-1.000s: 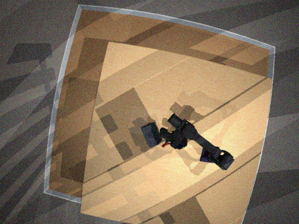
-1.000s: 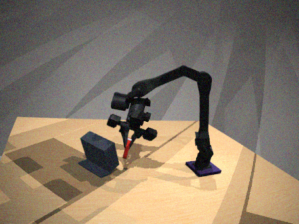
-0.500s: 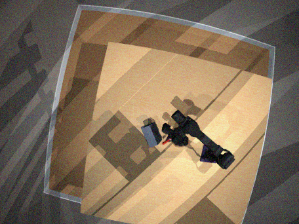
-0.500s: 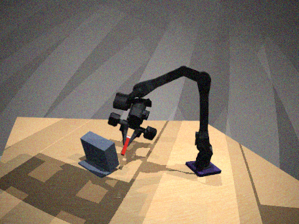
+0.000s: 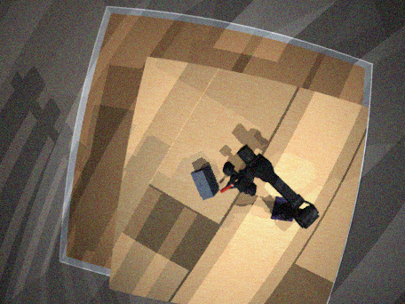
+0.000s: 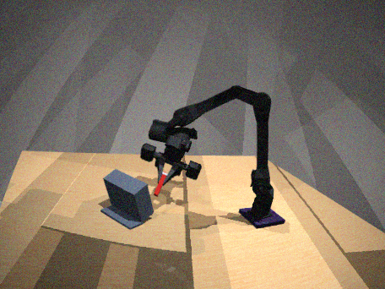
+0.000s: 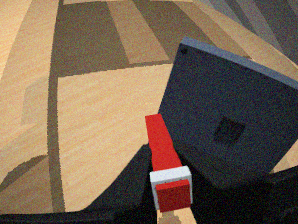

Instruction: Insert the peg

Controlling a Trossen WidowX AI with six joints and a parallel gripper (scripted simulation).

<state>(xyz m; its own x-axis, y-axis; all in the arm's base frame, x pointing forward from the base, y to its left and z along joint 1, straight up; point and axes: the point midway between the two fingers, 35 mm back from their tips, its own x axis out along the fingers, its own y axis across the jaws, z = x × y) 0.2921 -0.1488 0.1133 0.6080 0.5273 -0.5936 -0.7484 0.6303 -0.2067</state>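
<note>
Now: the panel 9 cm ahead of my gripper tip, 4 cm below it and 2 cm to the right of it. Also, from my gripper tip: red peg 1 cm to the right, 1 cm behind, 1 cm above.
</note>
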